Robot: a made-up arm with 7 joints. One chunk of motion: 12 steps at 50 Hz.
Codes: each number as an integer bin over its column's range. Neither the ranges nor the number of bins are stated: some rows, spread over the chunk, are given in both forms.
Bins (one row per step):
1: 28 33 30 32 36 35
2: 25 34 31 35 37 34
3: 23 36 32 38 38 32
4: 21 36 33 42 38 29
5: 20 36 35 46 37 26
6: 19 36 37 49 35 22
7: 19 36 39 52 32 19
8: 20 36 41 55 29 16
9: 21 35 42 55 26 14
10: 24 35 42 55 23 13
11: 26 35 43 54 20 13
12: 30 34 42 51 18 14
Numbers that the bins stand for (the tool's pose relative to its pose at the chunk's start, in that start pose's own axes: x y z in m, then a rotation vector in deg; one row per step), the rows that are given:
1: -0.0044 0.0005 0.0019 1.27 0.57 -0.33
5: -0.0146 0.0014 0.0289 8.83 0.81 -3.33
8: -0.0146 0.0014 0.0613 13.68 -1.10 -6.67
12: -0.0019 0.0008 0.0667 11.52 -3.71 -7.33
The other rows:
2: -0.0083 0.0008 0.0073 2.89 0.81 -0.67
3: -0.0108 0.0014 0.0127 4.51 1.05 -1.33
4: -0.0133 0.0014 0.0181 6.67 1.05 -2.33
6: -0.0159 0.0014 0.0397 10.44 0.33 -4.67
7: -0.0159 0.0014 0.0505 12.06 -0.38 -5.67
9: -0.0133 0.0011 0.0667 13.68 -1.81 -7.33
10: -0.0095 0.0011 0.0667 13.68 -2.52 -7.67
11: -0.0070 0.0011 0.0721 13.14 -3.24 -7.67

